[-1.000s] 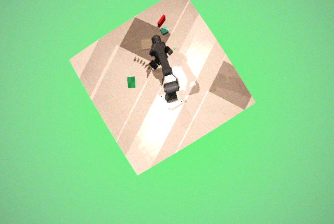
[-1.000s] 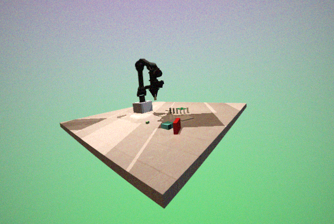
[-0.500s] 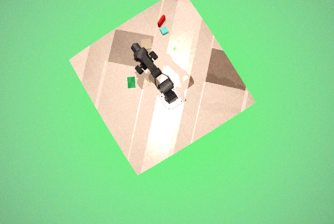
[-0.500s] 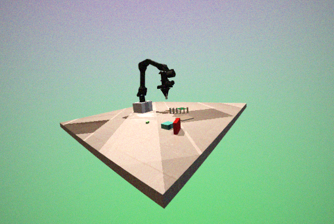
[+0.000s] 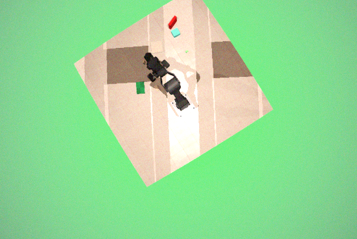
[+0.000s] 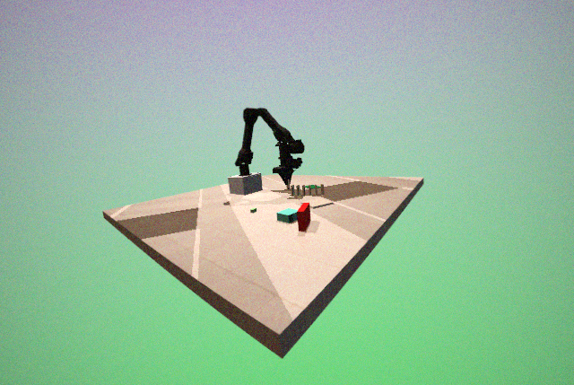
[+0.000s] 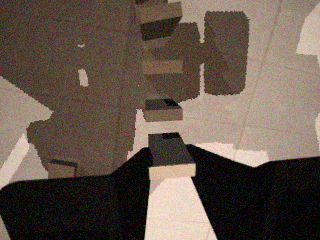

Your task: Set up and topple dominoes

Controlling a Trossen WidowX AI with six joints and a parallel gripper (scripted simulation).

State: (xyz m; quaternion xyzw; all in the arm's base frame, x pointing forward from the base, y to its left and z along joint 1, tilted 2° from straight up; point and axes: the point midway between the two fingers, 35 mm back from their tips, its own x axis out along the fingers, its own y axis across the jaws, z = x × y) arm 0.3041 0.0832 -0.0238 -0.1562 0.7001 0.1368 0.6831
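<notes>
My gripper tip is 4 cm past the flat green patch, 21 cm to the right of it and 5 cm above it. From my gripper tip the other things lie so: tiny green piece: 11 cm ahead, 28 cm to the right, 5 cm below; teal block: 30 cm ahead, 24 cm to the right, 4 cm below; red block: 39 cm ahead, 25 cm to the right, 2 cm below.
</notes>
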